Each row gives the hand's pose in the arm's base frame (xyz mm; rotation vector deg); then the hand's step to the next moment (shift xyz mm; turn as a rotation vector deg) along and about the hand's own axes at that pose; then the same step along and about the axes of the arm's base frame.
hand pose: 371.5 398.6 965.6 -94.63 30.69 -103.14
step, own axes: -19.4 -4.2 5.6 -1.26 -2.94 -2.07
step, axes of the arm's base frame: 5.1 17.0 -10.6 -2.53 2.74 0.79
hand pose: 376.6 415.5 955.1 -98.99 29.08 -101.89
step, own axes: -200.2 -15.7 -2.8 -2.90 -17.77 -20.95
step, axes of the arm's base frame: -10.9 141.9 -141.7 -23.51 12.32 7.66
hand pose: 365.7 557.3 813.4 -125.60 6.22 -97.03
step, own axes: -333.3 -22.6 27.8 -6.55 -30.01 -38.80
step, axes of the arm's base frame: -69.2 121.1 -304.8 -43.40 20.45 12.13
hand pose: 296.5 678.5 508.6 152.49 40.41 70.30
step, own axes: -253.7 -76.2 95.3 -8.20 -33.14 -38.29
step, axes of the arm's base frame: -98.7 -42.8 -260.2 -45.07 22.49 9.72
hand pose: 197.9 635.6 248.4 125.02 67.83 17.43
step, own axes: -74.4 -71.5 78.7 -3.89 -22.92 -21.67
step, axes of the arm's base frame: -53.1 -65.2 -98.9 -27.88 15.00 2.83
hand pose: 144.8 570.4 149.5 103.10 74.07 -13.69
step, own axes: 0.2 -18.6 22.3 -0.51 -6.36 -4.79
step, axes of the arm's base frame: -8.4 -15.1 -23.4 -7.09 3.64 -0.28
